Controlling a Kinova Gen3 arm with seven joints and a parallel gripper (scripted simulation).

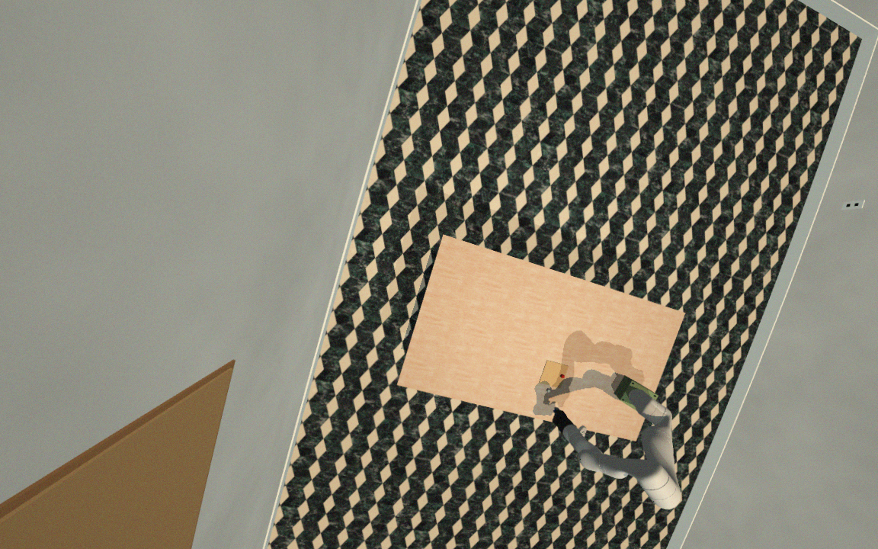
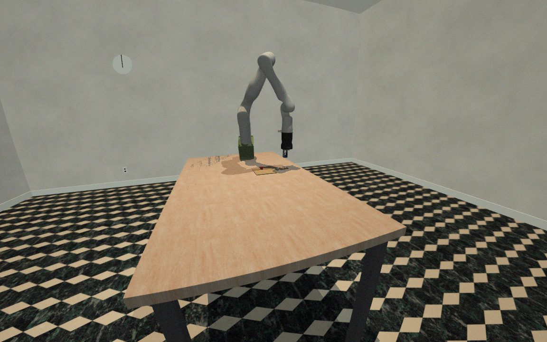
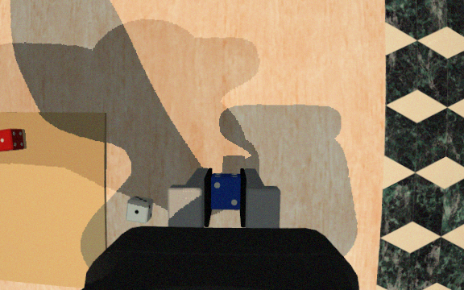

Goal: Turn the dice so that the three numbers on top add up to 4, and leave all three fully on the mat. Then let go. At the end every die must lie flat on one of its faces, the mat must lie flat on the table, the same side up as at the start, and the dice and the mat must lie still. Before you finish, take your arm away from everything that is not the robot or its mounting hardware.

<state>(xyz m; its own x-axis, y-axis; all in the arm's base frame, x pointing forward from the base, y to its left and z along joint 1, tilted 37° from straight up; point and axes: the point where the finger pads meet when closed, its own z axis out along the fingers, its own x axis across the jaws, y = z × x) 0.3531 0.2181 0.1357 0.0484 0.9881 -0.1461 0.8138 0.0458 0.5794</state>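
Right now my hand is 2 cm short of the tan mat, 17 cm to the left of it and 10 cm above it. Also, from my hand: blue die 1 cm below; red die 3 cm behind, 17 cm to the right, 9 cm below; white die 3 cm ahead, 7 cm to the right, 9 cm below.
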